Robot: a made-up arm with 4 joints.
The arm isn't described. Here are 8 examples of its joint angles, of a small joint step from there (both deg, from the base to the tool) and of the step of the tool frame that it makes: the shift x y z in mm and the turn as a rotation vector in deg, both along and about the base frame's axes.
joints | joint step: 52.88 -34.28 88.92 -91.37 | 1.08 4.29 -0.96 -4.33
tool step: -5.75 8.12 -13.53 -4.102 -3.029 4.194
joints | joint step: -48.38 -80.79 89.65 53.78 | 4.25 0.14 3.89 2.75
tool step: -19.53 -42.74 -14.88 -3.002 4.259 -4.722
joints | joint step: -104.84 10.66 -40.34 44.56 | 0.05 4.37 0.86 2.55
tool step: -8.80 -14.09 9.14 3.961 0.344 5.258
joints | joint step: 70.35 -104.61 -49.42 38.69 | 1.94 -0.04 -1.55 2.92
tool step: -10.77 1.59 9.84 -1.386 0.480 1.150
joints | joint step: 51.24 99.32 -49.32 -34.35 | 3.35 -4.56 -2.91 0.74
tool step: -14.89 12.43 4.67 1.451 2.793 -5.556
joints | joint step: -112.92 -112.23 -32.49 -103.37 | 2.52 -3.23 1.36 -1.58
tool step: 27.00 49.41 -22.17 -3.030 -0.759 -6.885
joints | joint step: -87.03 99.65 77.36 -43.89 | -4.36 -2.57 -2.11 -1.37
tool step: 20.21 -5.22 2.37 -2.087 0.497 3.648
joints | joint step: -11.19 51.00 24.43 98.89 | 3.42 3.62 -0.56 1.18
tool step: -7.84 -1.81 2.33 0.539 -0.746 1.072
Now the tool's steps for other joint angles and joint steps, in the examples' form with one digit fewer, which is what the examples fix.
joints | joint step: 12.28 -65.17 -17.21 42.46 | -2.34 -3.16 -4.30 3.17
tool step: 2.3 -12.5 15.1 1.42 -3.24 2.04
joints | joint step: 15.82 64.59 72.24 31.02 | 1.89 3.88 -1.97 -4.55
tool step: -24.4 -19.3 16.2 5.28 -2.69 0.81
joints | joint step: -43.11 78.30 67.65 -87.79 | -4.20 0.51 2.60 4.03
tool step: 32.6 -3.1 -2.3 -1.08 -4.61 4.02
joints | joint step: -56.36 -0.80 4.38 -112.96 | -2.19 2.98 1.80 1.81
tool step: 4.5 -47.7 -18.2 0.74 -2.00 6.34
